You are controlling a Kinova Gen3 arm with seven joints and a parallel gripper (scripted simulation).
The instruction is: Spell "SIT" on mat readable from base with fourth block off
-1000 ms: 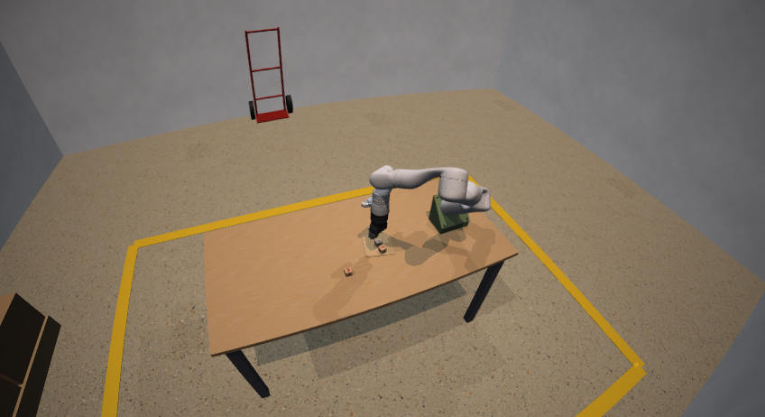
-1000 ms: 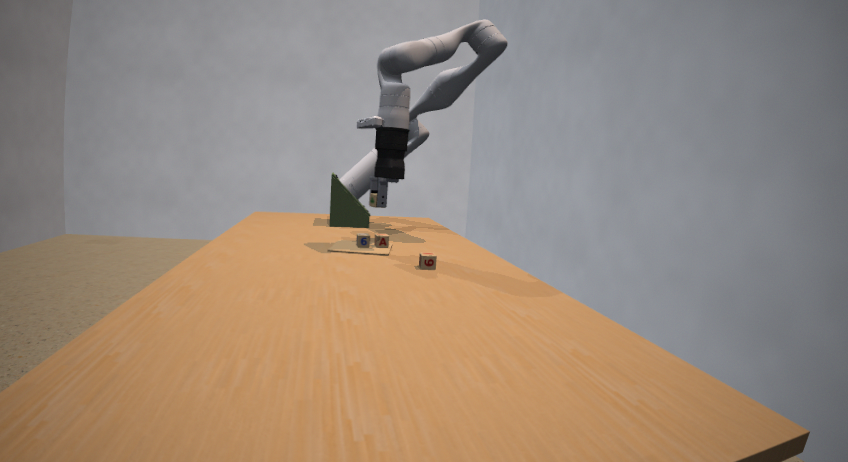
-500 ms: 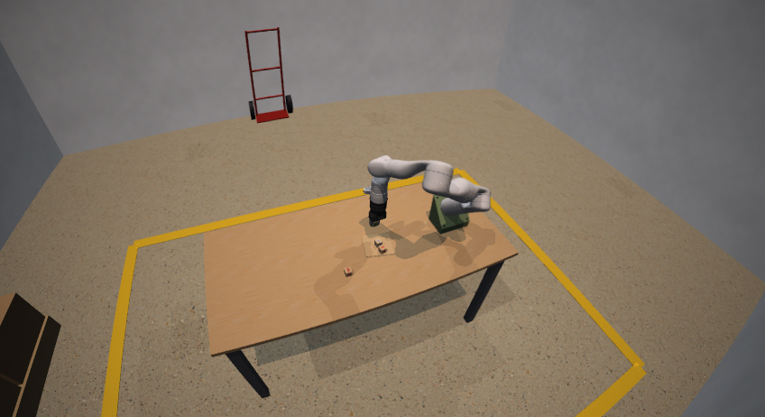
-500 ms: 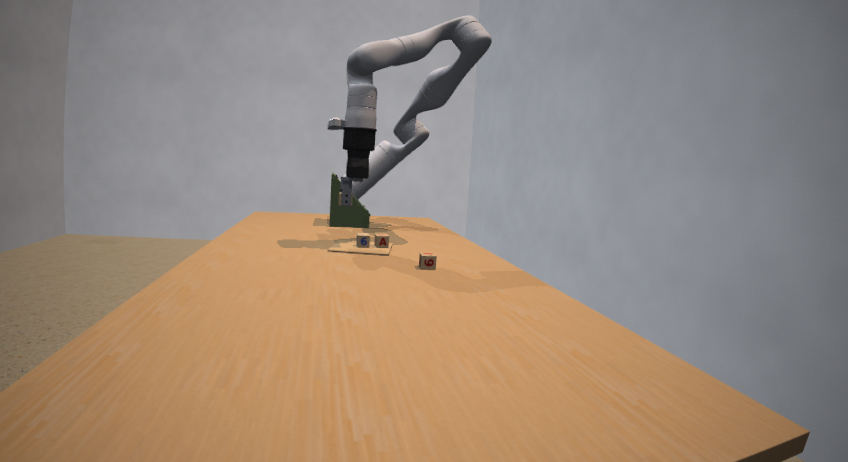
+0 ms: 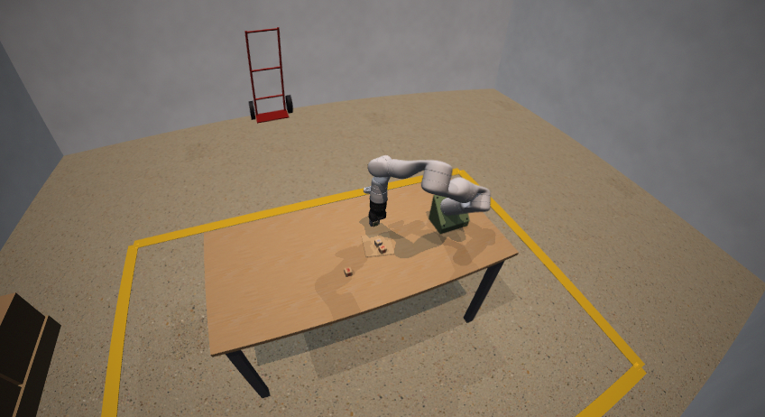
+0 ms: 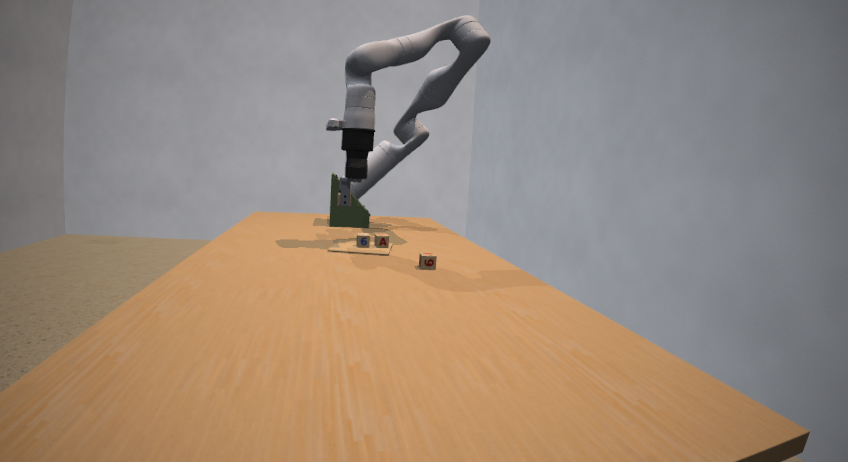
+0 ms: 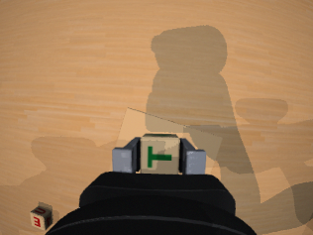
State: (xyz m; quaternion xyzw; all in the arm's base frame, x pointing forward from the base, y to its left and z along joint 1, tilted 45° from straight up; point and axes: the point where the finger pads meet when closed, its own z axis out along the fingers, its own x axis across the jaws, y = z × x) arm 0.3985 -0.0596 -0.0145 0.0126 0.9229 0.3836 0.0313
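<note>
My gripper is now 5 cm to the right of the blue-marked block and 10 cm above it. From my hand the other things lie so: green-marked block: right at my hand; tan mat: 5 cm to the left, 12 cm below; E block: 20 cm ahead, 15 cm to the left, 10 cm below.
</note>
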